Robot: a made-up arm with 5 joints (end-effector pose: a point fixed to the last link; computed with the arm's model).
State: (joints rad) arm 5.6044 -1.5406 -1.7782 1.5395 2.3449
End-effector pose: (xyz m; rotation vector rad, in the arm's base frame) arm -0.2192 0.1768 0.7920 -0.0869 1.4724 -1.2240
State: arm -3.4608 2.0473 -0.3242 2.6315 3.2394
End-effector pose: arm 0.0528 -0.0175 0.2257 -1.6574 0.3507 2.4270
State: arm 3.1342 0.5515 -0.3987 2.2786 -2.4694
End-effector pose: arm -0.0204 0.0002 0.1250 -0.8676 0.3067 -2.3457
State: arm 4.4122 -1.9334 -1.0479 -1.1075 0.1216
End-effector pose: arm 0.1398 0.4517 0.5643 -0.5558 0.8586 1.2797
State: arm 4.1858 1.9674 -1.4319 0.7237 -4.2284
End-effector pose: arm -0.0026 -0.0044 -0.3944 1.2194 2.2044 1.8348
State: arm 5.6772 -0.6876 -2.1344 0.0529 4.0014
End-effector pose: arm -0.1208 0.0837 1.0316 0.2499 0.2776 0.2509
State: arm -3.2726 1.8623 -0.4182 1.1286 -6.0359
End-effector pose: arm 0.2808 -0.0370 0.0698 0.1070 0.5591 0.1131
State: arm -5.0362 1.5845 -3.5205 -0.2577 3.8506
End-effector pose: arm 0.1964 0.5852 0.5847 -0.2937 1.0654 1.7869
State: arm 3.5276 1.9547 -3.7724 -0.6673 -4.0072
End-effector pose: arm -0.5078 -0.2064 0.4639 -0.7209 -0.5210 2.5366
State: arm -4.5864 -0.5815 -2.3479 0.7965 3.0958
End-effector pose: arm 0.0054 -0.0428 1.0425 -0.8594 0.7231 1.4954
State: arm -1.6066 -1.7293 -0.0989 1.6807 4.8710
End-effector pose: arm -0.0069 -0.1932 0.3014 2.9802 -0.2906 0.0136
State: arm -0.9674 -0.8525 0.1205 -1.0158 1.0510
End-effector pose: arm 0.1464 -0.2124 0.3938 -1.0524 1.6727 -2.3591
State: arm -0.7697 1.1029 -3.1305 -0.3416 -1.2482
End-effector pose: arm 0.4021 -0.3897 0.7450 0.7896 0.1926 1.0649
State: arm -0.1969 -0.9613 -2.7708 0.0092 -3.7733
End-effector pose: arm -0.6174 0.1232 0.7559 0.1290 -0.5838 -0.8046
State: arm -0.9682 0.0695 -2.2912 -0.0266 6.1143
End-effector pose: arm 0.1951 -0.2835 0.9754 0.9684 -0.4090 1.8497
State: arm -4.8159 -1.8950 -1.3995 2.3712 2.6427
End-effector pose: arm -0.0217 -0.2088 0.5607 -1.8900 1.2592 0.5259
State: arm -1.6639 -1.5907 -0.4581 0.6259 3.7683
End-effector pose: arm -0.0167 -0.1785 0.6269 1.6213 0.7347 -0.7606
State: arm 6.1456 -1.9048 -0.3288 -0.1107 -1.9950
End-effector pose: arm -0.0079 0.0011 0.6842 0.4974 0.6652 0.9532
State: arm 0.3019 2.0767 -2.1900 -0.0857 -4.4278
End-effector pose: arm 0.4472 0.1393 -0.3816 -2.1132 2.0769 -0.1398
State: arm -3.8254 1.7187 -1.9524 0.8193 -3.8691
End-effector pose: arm -0.3313 0.2700 -0.3472 2.6943 0.0589 0.6184
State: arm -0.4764 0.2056 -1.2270 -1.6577 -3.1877
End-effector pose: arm 0.3638 -0.1877 0.5683 0.0999 0.4569 -0.5131
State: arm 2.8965 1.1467 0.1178 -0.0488 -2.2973
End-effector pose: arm 0.1496 -0.0374 -0.0263 -1.9964 1.2095 -1.5516
